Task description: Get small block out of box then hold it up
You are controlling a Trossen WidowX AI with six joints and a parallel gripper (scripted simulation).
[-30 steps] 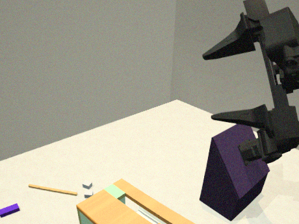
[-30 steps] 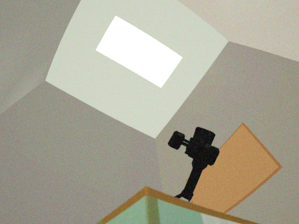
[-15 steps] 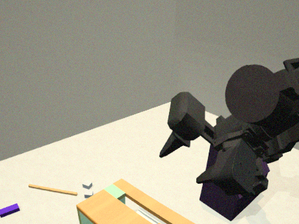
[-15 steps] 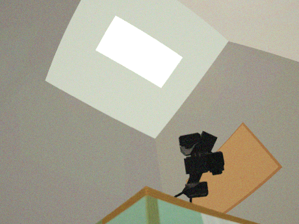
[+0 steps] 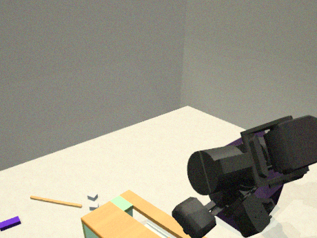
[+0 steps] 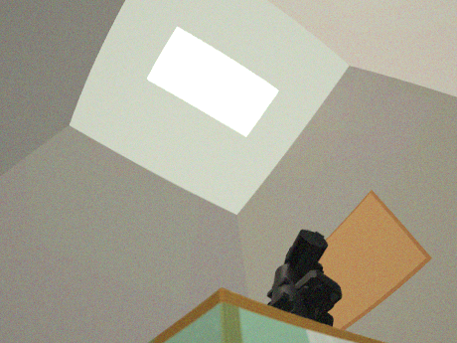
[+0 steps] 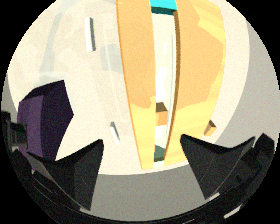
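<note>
Right now the block is 4 cm ahead of my gripper tip, 3 cm to the right of it and 8 cm below it. Round my gripper tip: box 3 cm ahead, 1 cm to the right, 11 cm below; orange stick 16 cm ahead, 40 cm to the right, 17 cm below.
</note>
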